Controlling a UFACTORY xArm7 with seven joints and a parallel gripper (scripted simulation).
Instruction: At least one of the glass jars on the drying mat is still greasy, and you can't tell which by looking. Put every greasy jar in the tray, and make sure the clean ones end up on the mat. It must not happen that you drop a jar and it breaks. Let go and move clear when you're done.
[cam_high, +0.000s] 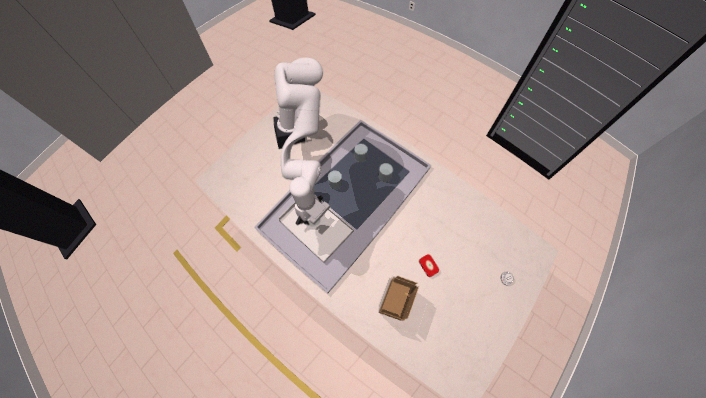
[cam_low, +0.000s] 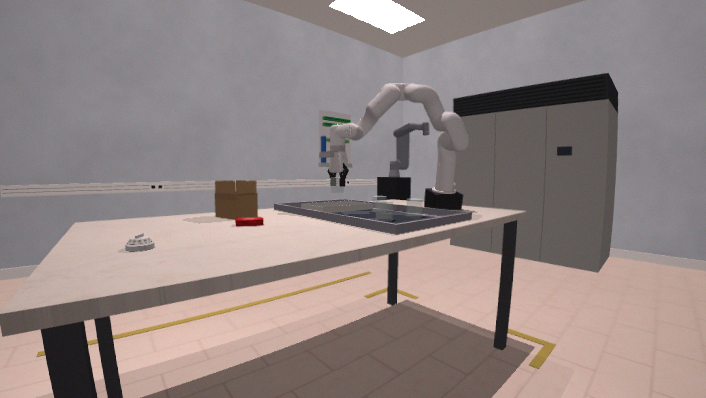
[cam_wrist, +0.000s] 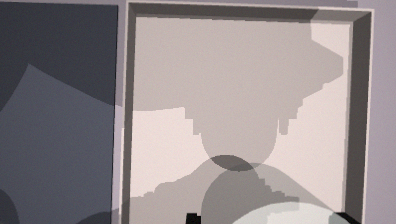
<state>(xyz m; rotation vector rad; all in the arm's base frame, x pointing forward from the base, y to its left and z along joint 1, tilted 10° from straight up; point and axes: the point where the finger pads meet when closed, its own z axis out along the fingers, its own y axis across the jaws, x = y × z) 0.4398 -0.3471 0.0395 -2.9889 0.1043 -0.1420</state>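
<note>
Now: the pale tray 12 cm below my hand. Also, from my hand: dark drying mat 3 cm ahead, 32 cm to the left, 13 cm below; then cardboard box 50 cm ahead, 7 cm to the right, 7 cm below; then red flat object 53 cm ahead, 12 cm to the left, 12 cm below.
</note>
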